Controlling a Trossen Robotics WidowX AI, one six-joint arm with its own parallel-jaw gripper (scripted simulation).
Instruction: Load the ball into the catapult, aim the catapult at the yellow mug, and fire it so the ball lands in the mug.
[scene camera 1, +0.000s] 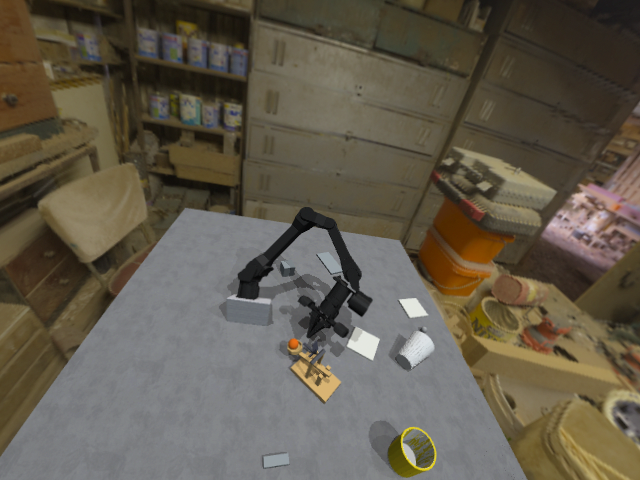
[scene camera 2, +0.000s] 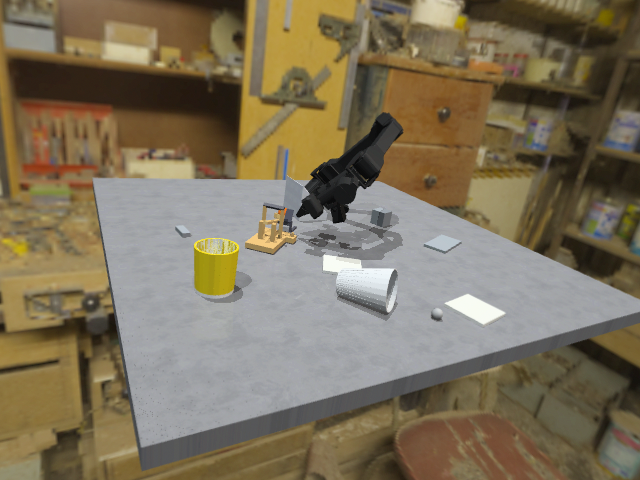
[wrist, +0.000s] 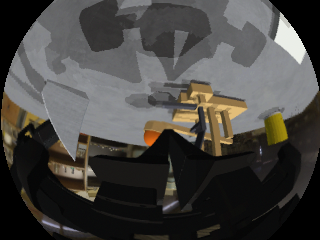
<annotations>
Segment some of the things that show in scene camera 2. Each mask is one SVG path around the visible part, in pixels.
My gripper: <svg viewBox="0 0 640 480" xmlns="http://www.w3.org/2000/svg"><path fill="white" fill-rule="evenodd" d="M334 178L325 185L323 184L318 187L315 194L311 193L301 200L302 205L296 214L298 218L310 214L313 219L316 219L323 213L325 206L326 209L331 210L334 224L345 222L349 207L335 200L333 194L336 186Z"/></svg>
A wooden catapult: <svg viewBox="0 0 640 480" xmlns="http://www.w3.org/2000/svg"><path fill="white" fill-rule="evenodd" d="M264 202L258 233L245 242L245 248L273 254L285 242L293 244L296 241L297 236L294 235L293 231L297 226L292 228L294 210L286 209L284 215L284 206ZM283 225L289 226L289 232L292 233L282 231ZM266 220L267 208L281 211L280 214L274 213L275 220Z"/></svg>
A yellow mug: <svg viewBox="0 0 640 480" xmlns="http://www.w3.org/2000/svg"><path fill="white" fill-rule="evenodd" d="M199 240L194 244L195 292L202 297L219 299L231 295L235 285L239 246L233 241L221 238Z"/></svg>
A white cup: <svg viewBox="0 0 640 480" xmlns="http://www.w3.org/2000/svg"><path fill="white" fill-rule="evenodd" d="M339 271L336 280L336 292L338 295L388 313L391 312L398 288L397 269L342 268Z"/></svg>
A white tile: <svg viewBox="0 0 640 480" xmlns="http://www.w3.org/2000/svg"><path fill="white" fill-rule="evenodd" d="M444 307L480 327L484 327L505 316L504 312L469 294L447 302Z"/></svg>
</annotations>
